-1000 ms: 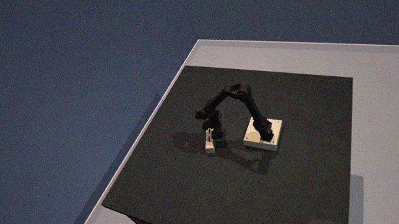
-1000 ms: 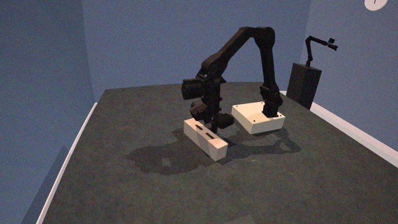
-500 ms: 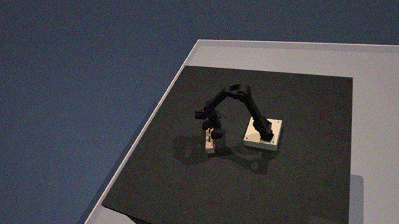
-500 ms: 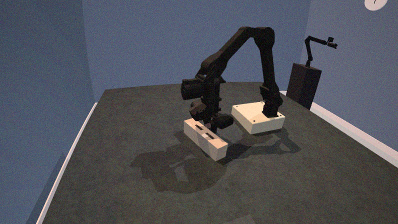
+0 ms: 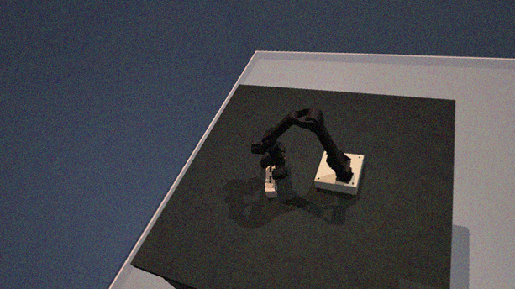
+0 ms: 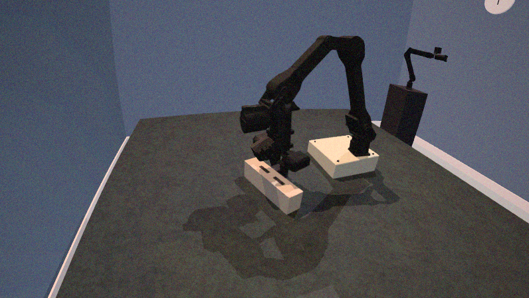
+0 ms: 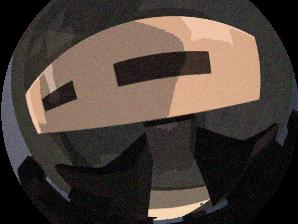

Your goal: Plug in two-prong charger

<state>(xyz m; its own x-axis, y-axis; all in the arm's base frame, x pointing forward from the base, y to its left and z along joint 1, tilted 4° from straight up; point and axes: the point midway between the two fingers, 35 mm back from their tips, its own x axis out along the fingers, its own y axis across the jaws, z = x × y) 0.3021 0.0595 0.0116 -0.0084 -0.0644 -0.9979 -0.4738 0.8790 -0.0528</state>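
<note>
Right now the dark charger is 20 mm ahead of my gripper tip, 10 mm to the left of it and 10 mm above it.
</note>
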